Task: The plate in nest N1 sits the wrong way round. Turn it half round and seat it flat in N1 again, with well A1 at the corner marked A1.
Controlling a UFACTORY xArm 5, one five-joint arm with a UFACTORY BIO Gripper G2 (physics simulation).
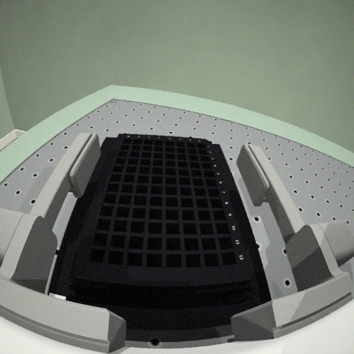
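A black plate (167,200) with a grid of square wells lies in the black nest N1 (200,318). Its printed numbers run down the right side, with 12 at the near end; small marks run along its far edge. A small part of the white corner label (59,297) shows at the nest's near left, its text not readable. My gripper (170,169) is partly open, with one finger pad on each side of the plate's far half. Gaps show between the pads and the plate, and nothing is held.
The grey perforated deck (300,172) surrounds the nest, with a pale green border (200,103) along its far side. A pale edge of another object (11,137) shows at the far left. A green wall stands behind.
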